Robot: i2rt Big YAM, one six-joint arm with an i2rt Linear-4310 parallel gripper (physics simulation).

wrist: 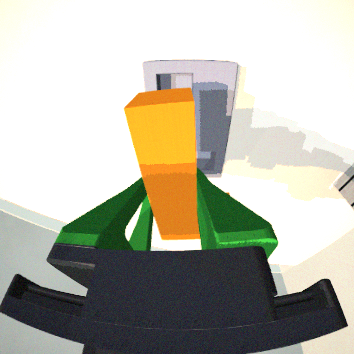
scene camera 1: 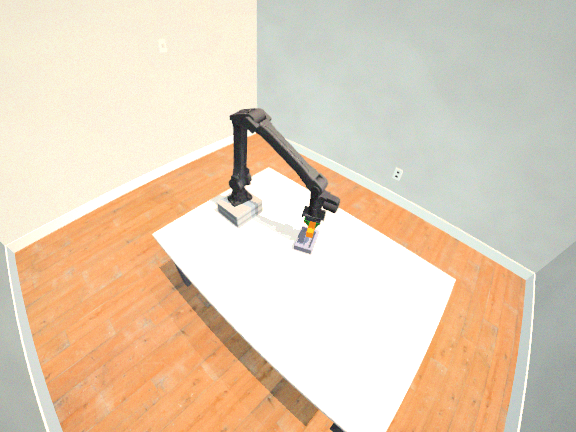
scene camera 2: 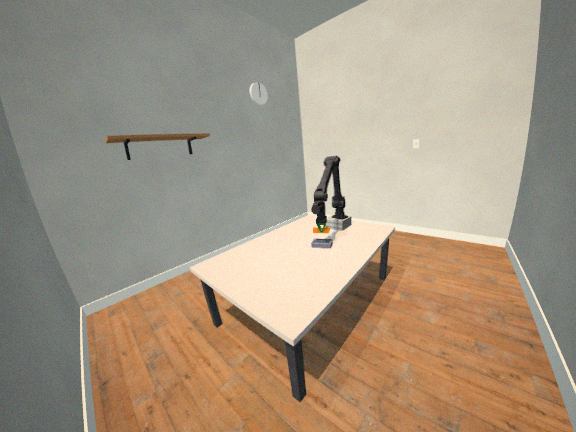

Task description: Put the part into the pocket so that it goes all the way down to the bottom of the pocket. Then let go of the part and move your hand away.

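Pixels of known places: gripper, fingertip midpoint: [wrist: 173, 175] [scene camera 1: 311, 227] [scene camera 2: 321, 231]; arm's base at its link origin: [scene camera 1: 240, 198] [scene camera 2: 339, 217].
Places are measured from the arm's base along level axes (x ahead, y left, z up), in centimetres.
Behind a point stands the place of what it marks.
Observation:
The part, an orange block [scene camera 1: 310, 230] @[x 43.0, y 13.7, z 5.6 cm] [scene camera 2: 318, 230] @[x 42.7, y 16.3, z 4.4 cm] [wrist: 168, 132] @[x 42.9, y 13.3, z 5.5 cm], is held level between the green fingers of my gripper [scene camera 2: 321, 229] @[x 40.3, y 17.2, z 3.0 cm] [wrist: 173, 175] @[x 40.3, y 17.2, z 3.0 cm]. My gripper is shut on it. The grey pocket block [scene camera 1: 302, 249] @[x 43.3, y 10.1, z -5.9 cm] [scene camera 2: 321, 244] @[x 42.9, y 19.0, z -5.2 cm] [wrist: 216, 67] @[x 40.9, y 9.4, z -4.6 cm] lies on the table below. In the wrist view the orange block covers the left part of the pocket block, and the pocket's upper left corner and right side show past it. In scene camera 2 a gap shows between the orange block and the pocket block, so the part is above the pocket. Most of the pocket's floor is hidden.
The white table [scene camera 1: 310, 310] @[x 69.6, y -6.1, z -8.2 cm] [scene camera 2: 280, 270] @[x 80.0, y 22.1, z -8.2 cm] carries the pocket block and the arm's box-shaped base [scene camera 1: 239, 212] @[x 9.4, y -5.5, z 0.1 cm] [scene camera 2: 340, 223] @[x 8.6, y 7.7, z -1.5 cm]. The base stands behind the pocket block, near the table's far end. A wall shelf [scene camera 2: 160, 137] is far off to the left in scene camera 2.

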